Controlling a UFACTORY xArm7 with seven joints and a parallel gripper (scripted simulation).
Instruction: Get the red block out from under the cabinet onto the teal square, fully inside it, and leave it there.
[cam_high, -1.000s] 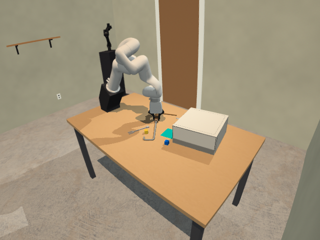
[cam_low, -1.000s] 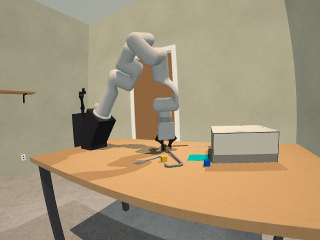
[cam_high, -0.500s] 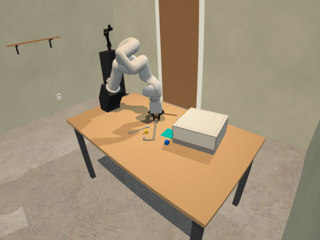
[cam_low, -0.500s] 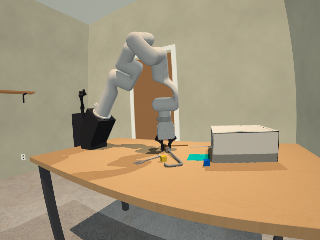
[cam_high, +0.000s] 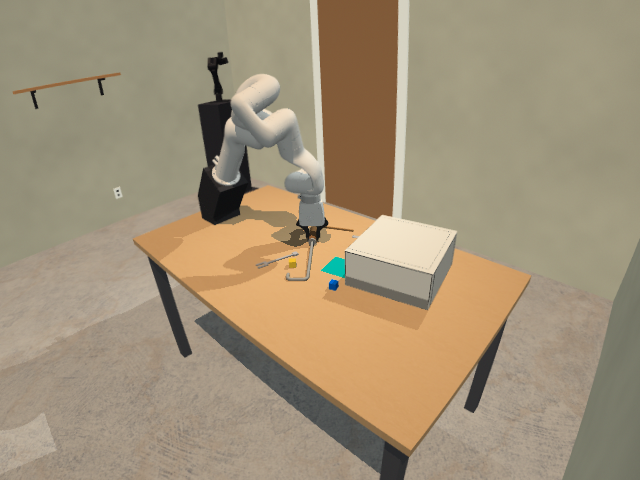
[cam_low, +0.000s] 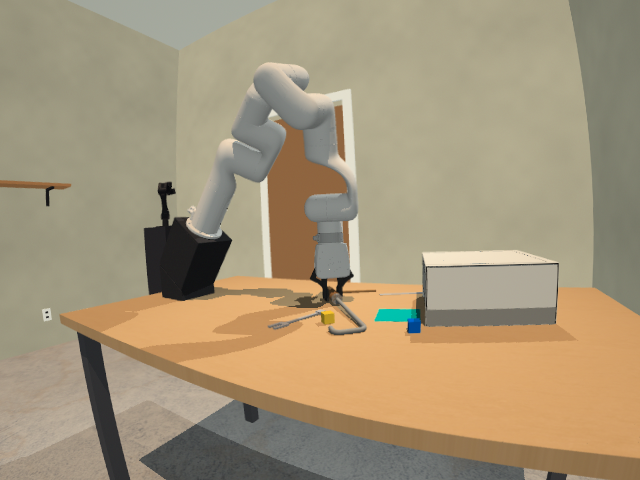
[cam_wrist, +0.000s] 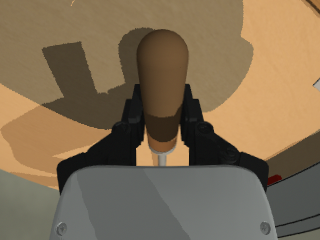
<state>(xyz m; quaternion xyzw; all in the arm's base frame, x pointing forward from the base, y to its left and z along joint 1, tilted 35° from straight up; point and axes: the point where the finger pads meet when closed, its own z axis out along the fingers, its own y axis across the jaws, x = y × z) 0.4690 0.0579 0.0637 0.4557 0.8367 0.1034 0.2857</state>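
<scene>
Right now the teal square is 21 cm ahead of my hand, 12 cm to the right of it and 2 cm below it. The rest, counted from my hand: grey fork-like tool (20 cm to the right, 3 cm behind, 2 cm below); then yellow block (20 cm to the right, 5 cm ahead, 1 cm below); then thin wooden stick (13 cm to the left, 2 cm below, 2 cm ahead).
</scene>
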